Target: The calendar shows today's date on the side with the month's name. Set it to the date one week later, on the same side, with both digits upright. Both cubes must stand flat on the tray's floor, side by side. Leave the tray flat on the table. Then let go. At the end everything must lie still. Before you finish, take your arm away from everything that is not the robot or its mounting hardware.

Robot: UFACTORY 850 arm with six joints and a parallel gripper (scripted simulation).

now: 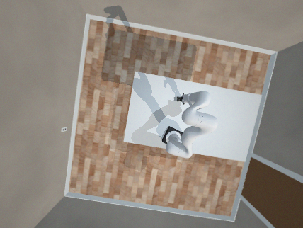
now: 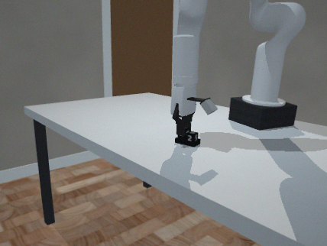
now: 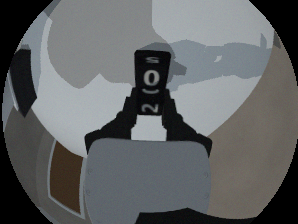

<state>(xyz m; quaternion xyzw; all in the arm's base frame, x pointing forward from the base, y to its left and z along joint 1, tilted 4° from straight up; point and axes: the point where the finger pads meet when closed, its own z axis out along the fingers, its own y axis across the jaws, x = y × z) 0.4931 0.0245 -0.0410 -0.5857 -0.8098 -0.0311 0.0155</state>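
Now: hand 1 cm past the black calendar tray, 2 cm to the right of it and 4 cm above it.
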